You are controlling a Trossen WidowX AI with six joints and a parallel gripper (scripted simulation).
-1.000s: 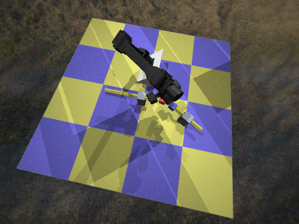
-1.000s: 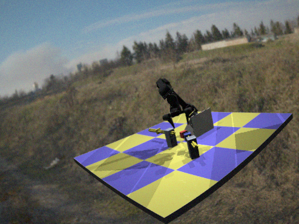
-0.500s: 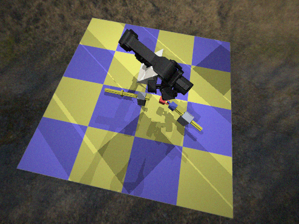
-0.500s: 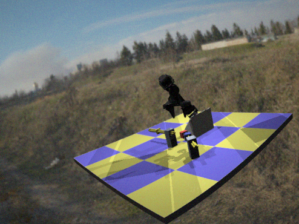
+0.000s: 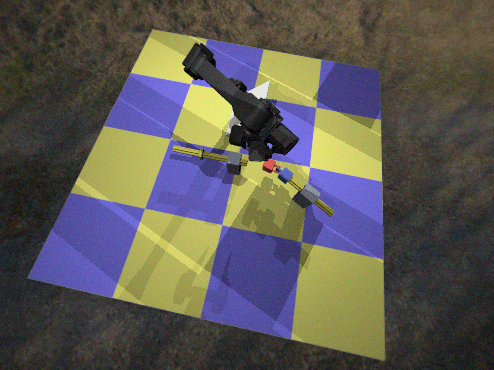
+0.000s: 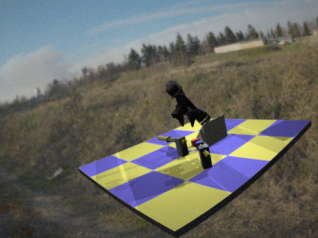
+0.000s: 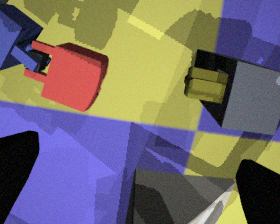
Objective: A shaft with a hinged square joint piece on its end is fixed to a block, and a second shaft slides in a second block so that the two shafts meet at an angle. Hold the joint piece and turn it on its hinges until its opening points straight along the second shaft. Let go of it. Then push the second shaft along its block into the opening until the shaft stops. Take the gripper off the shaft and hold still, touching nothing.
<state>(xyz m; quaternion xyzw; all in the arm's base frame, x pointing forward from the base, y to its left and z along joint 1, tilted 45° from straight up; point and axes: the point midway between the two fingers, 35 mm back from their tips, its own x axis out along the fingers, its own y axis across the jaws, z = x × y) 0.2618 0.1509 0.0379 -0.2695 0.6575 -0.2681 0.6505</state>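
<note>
Now: the red joint piece 1 cm ahead of my gripper tip, 6 cm to the left of it and 9 cm below it.
</note>
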